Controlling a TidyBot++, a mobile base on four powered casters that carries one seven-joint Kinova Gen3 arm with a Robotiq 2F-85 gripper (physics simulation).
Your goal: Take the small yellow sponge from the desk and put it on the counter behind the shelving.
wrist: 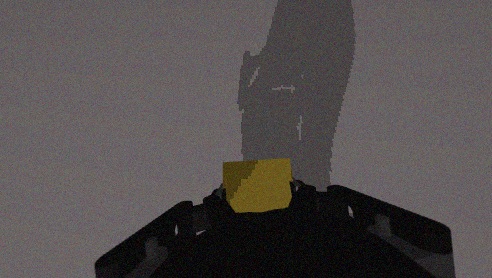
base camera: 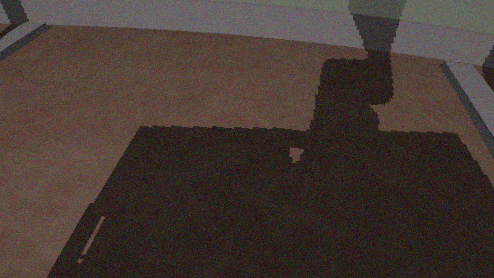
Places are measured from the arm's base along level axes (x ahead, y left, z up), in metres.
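Pixels of known places: gripper, fingertip midpoint: (wrist: pixel 257 188).
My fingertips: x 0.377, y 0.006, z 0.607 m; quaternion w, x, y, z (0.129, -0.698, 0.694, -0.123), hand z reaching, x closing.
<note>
Behind a point stands the place of what it marks.
The small yellow sponge (wrist: pixel 262 186) @(x 0.378, y 0.001, z 0.632 m) shows in the wrist view at the lower middle, between the two fingertips. My gripper (wrist: pixel 257 188) @(x 0.377, y 0.006, z 0.607 m) is shut on it, one black finger at its left side and one at its right. The grey surface of the desk (wrist: pixel 125 100) @(x 0.548, y 0.218, z 0.553 m) lies behind it. I cannot tell how far the sponge is above the desk. The gripper, the sponge, the shelving and the counter do not show in the base camera view.
The arm's dark shadow falls on the desk in the wrist view. In the base camera view a brown wooden floor (base camera: pixel 150 80) @(x 0.645, y 0.210, z -0.396 m) carries a broad dark shadow, with a pale wall (base camera: pixel 200 20) @(x 0.902, y 0.127, z -0.361 m) behind and light edged pieces at the far left (base camera: pixel 25 39) @(x 0.847, y 0.643, z -0.383 m) and right.
</note>
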